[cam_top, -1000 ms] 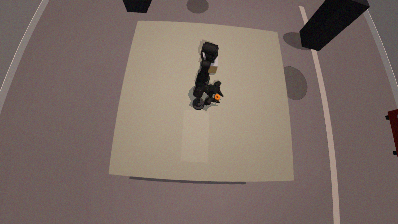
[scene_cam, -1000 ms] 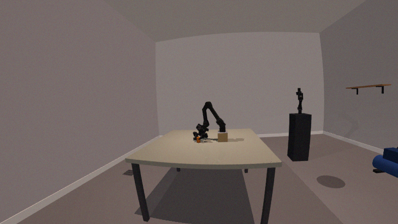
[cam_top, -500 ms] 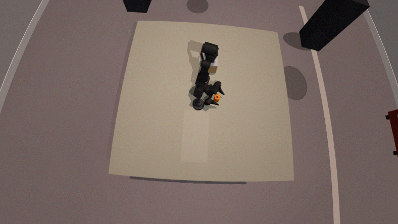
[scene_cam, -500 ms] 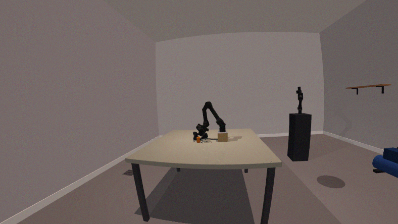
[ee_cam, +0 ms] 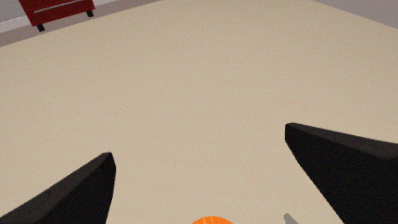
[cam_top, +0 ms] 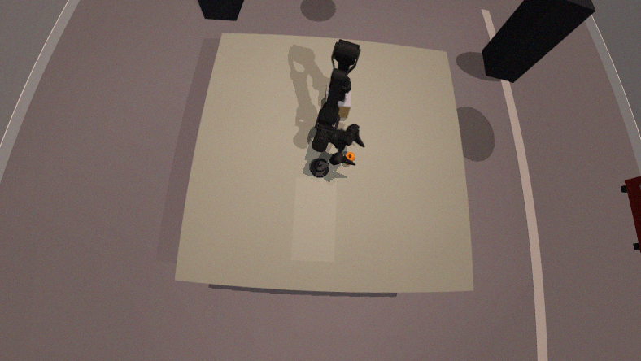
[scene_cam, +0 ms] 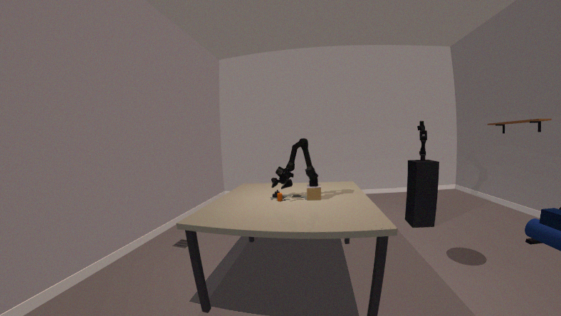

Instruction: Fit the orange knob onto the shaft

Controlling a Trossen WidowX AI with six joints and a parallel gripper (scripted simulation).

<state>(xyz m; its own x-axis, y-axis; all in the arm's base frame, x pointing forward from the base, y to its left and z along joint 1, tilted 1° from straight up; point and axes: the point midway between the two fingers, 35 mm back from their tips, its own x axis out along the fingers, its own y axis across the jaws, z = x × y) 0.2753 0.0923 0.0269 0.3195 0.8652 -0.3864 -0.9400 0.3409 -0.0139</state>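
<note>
My gripper tip is now 1 cm past the orange knob, 3 cm to the left of it and 8 cm above it. The rest, counted from my gripper tip: round pedestal: 4 cm ahead, 16 cm to the right, 8 cm below.
</note>
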